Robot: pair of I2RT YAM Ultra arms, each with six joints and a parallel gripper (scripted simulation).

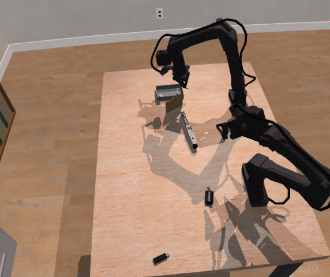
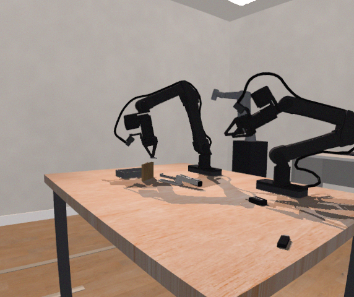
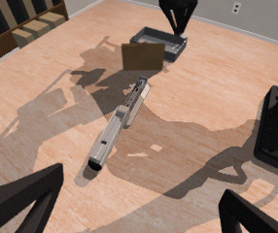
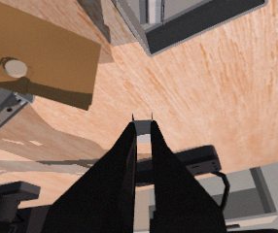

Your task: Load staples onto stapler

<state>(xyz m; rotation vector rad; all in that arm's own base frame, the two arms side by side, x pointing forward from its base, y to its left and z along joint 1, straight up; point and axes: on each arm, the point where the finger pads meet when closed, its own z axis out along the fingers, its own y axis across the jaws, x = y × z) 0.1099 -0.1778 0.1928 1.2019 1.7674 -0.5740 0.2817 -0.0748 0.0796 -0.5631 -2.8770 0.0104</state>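
My right gripper is now 20 mm past the stapler, 230 mm to the right of it and 80 mm above it. Round my right hand: staple stick (10 mm behind, 10 mm below); then brown block (60 mm ahead, 70 mm to the left, 60 mm below); then grey tray (80 mm ahead, 50 mm to the right, 90 mm below).
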